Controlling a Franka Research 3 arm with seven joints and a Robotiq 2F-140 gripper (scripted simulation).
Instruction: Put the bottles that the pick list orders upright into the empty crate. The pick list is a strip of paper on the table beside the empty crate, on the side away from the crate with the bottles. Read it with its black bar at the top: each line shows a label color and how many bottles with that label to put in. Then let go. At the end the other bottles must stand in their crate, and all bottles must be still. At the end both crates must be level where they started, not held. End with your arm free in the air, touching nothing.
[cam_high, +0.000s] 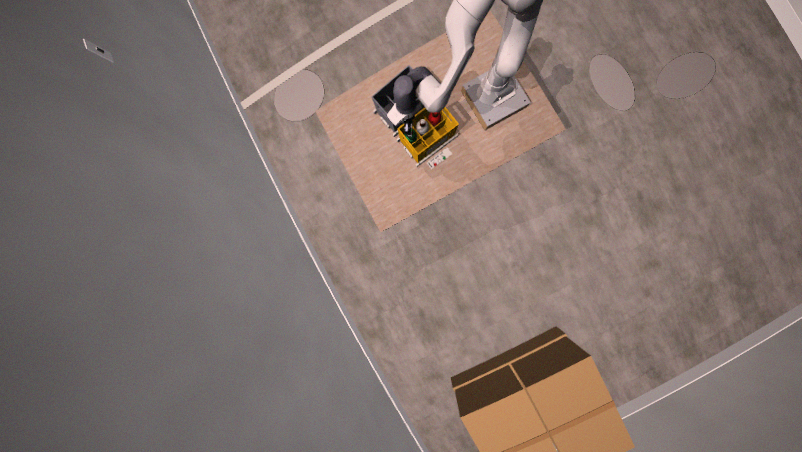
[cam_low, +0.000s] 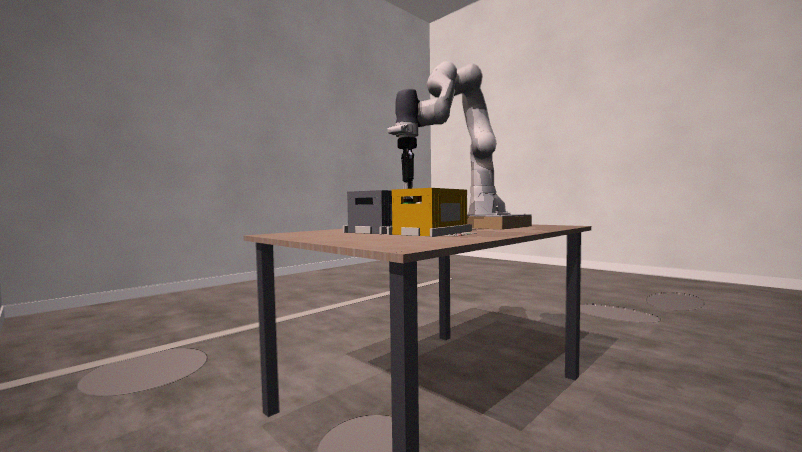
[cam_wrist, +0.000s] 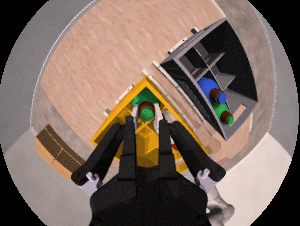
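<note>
Now: the white bottle 8 cm behind my hand, 2 cm to the right of it and 8 cm below it. Round my hand: blue bottle: 5 cm behind, 17 cm to the right, 8 cm below; then yellow crate: 10 cm behind, 2 cm to the left, 9 cm below; then red bottle: 17 cm behind, 4 cm to the right, 8 cm below.
</note>
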